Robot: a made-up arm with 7 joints.
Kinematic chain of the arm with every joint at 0, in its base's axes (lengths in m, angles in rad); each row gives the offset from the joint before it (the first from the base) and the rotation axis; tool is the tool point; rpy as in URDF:
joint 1: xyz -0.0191 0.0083 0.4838 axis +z
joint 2: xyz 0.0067 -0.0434 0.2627 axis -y
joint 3: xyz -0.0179 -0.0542 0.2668 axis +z
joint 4: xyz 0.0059 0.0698 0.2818 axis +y
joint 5: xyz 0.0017 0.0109 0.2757 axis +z
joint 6: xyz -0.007 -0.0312 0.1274 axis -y
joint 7: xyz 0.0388 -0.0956 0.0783 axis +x
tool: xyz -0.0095 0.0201 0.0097 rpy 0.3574 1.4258 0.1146
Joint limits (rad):
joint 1: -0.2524..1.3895
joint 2: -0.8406..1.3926
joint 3: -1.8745..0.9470
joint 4: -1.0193..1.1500
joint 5: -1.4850..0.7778
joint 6: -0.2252..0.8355
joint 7: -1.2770..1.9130
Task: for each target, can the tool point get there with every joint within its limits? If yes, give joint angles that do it. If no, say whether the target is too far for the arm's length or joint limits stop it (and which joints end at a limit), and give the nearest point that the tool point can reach.
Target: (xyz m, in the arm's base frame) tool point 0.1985 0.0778 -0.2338
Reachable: no: joint limits stop it (at a limit: joint 1, joint 2, joint 4, joint 6, joint 7) | nearest point -0.0037 -0.7557 0.3617 | short by 1.044 m
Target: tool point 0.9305 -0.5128 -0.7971
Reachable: no: too far | nearest point 0.1954 -0.7846 0.4254 | short by 1.452 m
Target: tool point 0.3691 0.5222 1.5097
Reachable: yes | joints 1.2553 -0.3438 -0.2292 0.7976 -0.4320 0.0315 0.7243
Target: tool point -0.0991 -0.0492 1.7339
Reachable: yes | joints 0.3123 -0.2002 -0.3157 -0.6860 0.1926 0.1798 -0.1147
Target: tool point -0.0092 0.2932 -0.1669
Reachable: no: joint limits stop it (at a limit: joint 1, joint 2, joint 4, joint 6, joint 7) | nearest point -0.7143 0.2864 0.3967 | short by 0.903 m
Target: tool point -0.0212 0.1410 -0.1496
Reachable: no: joint limits stop it (at a limit: joint 1, joint 2, joint 4, joint 6, joint 7) | nearest point -0.7352 0.2210 0.3742 | short by 0.889 m
